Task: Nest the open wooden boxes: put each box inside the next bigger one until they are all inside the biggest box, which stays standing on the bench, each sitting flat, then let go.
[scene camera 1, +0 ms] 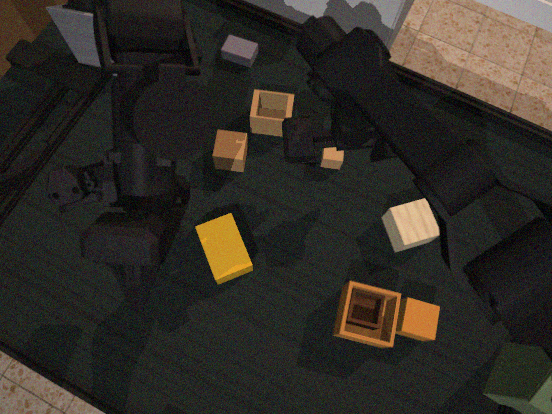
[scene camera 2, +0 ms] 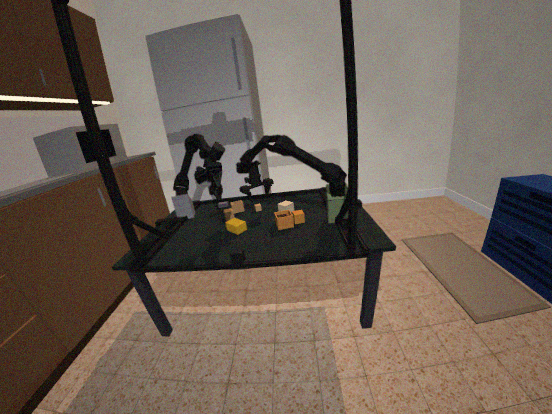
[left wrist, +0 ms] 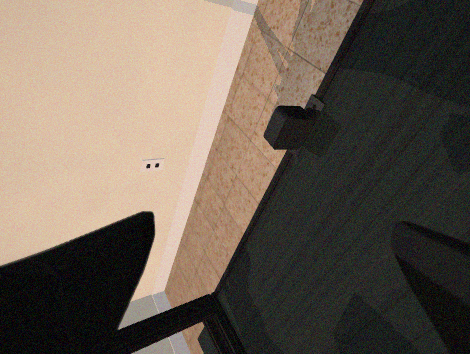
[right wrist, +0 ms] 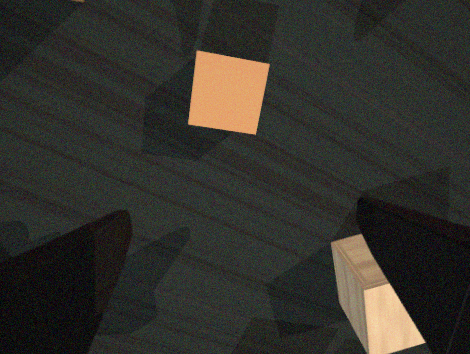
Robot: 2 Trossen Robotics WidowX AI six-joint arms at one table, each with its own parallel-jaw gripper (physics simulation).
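Frame: origin at the left arm's base, x ahead, y left, z up, level; metres.
Seen in the pictures: left gripper, between the fingertips: [scene camera 1: 148, 287] [scene camera 2: 219, 194] [left wrist: 272, 227]; right gripper, between the fingertips: [scene camera 1: 342, 161] [scene camera 2: 259, 199] [right wrist: 244, 215]; left arm's base, origin of its link: [scene camera 1: 90, 9] [scene camera 2: 181, 198]; right arm's base, origin of its link: [scene camera 2: 337, 191].
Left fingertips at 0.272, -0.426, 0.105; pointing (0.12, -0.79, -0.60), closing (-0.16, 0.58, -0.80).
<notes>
Pixels of each thing's top centre, then the offset from my left fingertips to it, as dx, dy, dz. Level surfaces: height alone.
- biggest open box, centre of its top: [scene camera 1: 371, 313] [scene camera 2: 283, 213] +0.272, +0.051, -0.169
- bench with a darker brown open box, centre of its top: [scene camera 1: 366, 307] +0.268, +0.059, -0.186
- tan open box, centre of its top: [scene camera 1: 272, 105] [scene camera 2: 236, 202] +0.057, +0.358, -0.176
- small tan cube, centre of its top: [right wrist: 227, 94] [scene camera 1: 333, 150] +0.176, +0.309, -0.197
- dark bench, height of its surface: dz -0.231
- yellow block, centre of its top: [scene camera 1: 223, 245] [scene camera 2: 235, 221] +0.038, +0.104, -0.185
- pale wooden block, centre of its top: [right wrist: 414, 313] [scene camera 1: 415, 220] [scene camera 2: 285, 203] +0.323, +0.209, -0.180
- orange cube, centre of its top: [scene camera 1: 421, 318] [scene camera 2: 298, 212] +0.349, +0.061, -0.180
- grey block, centre of its top: [scene camera 1: 239, 46] -0.036, +0.490, -0.206
The biggest open box [scene camera 1: 343, 324] [scene camera 2: 284, 221], orange wood, stands at the front right of the bench with a darker brown open box [scene camera 1: 365, 309] sitting inside it. A tan open box [scene camera 1: 266, 123] [scene camera 2: 237, 206] stands empty at the back. My right gripper [scene camera 1: 304, 140] [scene camera 2: 256, 188] [right wrist: 240, 225] is open and empty; it hangs between the tan open box and a small tan cube [scene camera 1: 332, 158] [right wrist: 228, 92]. My left gripper [scene camera 2: 210, 186] is open and empty, raised at the left side of the bench; its wrist view shows only the bench edge, floor and wall.
Solid blocks lie about on the dark bench [scene camera 1: 274, 370]: a tan cube [scene camera 1: 230, 150], a yellow block [scene camera 1: 223, 247], a pale wooden block [scene camera 1: 411, 224] [right wrist: 367, 291], an orange cube [scene camera 1: 419, 319] against the biggest box, and a grey block [scene camera 1: 239, 50]. A black frame post [scene camera 2: 352, 123] stands at the right.
</notes>
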